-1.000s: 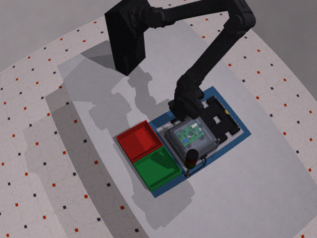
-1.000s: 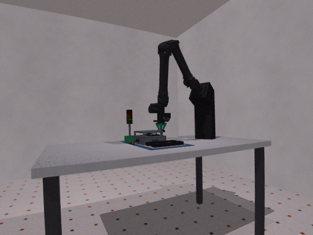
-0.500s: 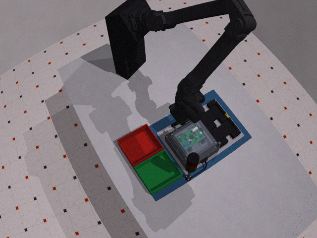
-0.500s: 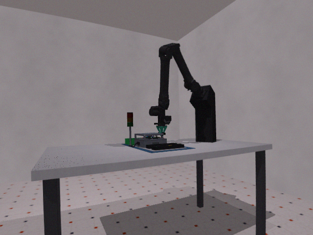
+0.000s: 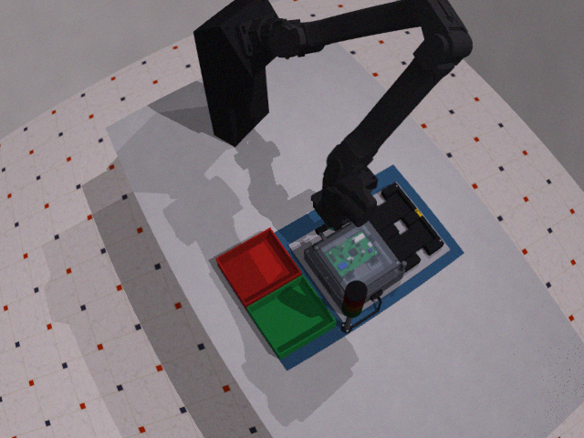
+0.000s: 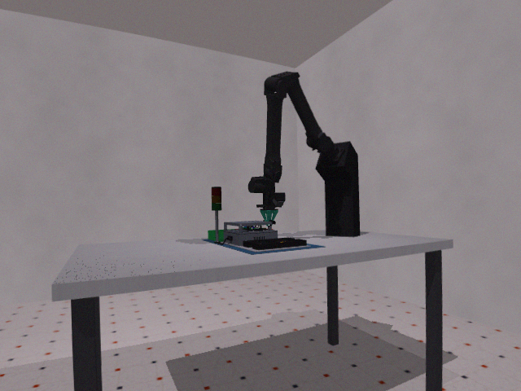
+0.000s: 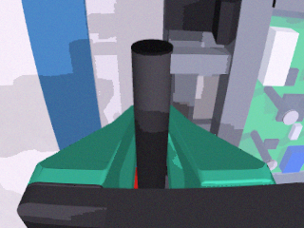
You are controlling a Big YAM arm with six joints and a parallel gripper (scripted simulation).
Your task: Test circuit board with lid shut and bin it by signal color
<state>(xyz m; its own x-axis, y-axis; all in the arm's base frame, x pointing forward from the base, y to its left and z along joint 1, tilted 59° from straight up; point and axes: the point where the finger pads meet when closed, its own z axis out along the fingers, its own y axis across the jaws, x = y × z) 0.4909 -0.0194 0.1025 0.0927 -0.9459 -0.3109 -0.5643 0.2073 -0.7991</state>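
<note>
The latch hook lies 1 cm ahead of my hand, 6 cm to the left of it and 1 cm above it. Round my hand: green circuit board: 8 cm ahead, 1 cm to the left, 1 cm below; then tester lid: 9 cm ahead, 1 cm to the left, 1 cm above; then tester plate: 9 cm ahead, 2 cm to the left, 1 cm below.
</note>
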